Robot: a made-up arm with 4 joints.
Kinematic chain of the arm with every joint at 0, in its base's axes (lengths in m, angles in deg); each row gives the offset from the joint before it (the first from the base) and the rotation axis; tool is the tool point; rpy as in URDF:
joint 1: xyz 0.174 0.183 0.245 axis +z
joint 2: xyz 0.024 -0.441 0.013 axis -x
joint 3: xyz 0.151 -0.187 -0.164 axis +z
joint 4: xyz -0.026 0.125 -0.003 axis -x
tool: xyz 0.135 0.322 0.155 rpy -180 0 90
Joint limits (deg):
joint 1: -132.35..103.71
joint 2: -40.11..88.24
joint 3: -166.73..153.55
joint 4: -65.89..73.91
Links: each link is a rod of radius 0.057 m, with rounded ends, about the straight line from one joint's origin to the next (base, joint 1, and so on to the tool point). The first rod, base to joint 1, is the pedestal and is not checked.
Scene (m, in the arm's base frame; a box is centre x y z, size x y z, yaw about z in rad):
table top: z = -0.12
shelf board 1: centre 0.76 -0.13 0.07 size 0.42 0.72 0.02 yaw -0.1
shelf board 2: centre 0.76 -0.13 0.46 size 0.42 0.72 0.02 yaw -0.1
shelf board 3: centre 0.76 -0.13 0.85 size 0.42 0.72 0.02 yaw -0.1
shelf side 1: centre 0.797 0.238 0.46 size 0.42 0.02 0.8 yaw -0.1
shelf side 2: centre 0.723 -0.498 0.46 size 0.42 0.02 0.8 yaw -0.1
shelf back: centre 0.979 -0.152 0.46 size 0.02 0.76 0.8 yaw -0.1
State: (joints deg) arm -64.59 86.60 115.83 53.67
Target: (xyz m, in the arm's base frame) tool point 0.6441 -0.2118 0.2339
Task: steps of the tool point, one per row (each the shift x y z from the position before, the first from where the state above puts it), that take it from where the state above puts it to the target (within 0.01 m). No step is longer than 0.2 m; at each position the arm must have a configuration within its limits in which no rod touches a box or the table.
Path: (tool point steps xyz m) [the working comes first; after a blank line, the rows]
Joints at the target: -4.91 57.80 -36.90 -14.05
Straight joint move there: touches shelf board 1.

1: 0.0365 -0.0169 -0.1204
2: 0.0684 -0.0283 -0.1212
3: 0.1022 -0.0360 -0.1080
4: 0.1318 -0.0385 -0.0815
5: 0.1522 -0.0365 -0.0454
6: 0.1593 -0.0322 -0.0042
7: 0.1523 -0.0283 0.0358
8: 0.1321 -0.0266 0.0692
9: 0.1026 -0.0285 0.0911
10: 0.1289 -0.0191 -0.0129
11: 0.1343 -0.0073 0.0129

